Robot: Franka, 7 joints.
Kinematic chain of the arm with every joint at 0, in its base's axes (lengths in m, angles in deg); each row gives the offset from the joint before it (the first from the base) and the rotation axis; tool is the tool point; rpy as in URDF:
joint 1: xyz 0 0 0.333 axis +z
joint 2: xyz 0 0 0 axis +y
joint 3: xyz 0 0 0.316 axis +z
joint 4: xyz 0.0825 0 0 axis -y
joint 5: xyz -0.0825 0 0.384 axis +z
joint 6: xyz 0 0 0 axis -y
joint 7: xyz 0.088 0 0 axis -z
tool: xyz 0 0 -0.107 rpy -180 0 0
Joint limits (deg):
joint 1: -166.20..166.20
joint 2: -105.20..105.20
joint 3: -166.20..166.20
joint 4: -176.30..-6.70
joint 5: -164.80..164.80
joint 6: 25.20..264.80
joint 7: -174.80..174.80
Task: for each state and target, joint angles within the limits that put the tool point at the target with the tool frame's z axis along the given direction. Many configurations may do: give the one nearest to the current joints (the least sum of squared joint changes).
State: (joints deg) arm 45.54 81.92 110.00 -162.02 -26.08 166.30 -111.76
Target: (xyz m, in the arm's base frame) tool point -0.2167 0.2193 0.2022 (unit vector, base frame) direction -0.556 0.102 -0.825
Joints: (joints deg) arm 43.84 33.04 84.26 -176.30 16.85 205.79 -111.76
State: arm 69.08 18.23 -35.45 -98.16 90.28 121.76 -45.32
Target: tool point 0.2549 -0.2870 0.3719 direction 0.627 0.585 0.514
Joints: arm 18.30 -23.88 -85.35 -148.49 80.39 73.76 -45.32
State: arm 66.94 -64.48 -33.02 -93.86 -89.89 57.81 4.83
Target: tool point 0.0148 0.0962 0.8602 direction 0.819 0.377 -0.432
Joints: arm 100.74 -62.66 8.22 -112.52 -57.92 77.00 4.83
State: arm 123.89 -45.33 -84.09 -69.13 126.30 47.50 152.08
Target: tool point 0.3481 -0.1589 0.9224 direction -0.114 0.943 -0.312
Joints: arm 90.24 -13.91 -115.50 -48.66 82.56 45.87 152.08
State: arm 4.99 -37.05 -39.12 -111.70 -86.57 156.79 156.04
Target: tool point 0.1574 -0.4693 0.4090 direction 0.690 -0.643 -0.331
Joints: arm 17.71 -68.64 -87.66 -130.73 -123.58 167.97 156.04
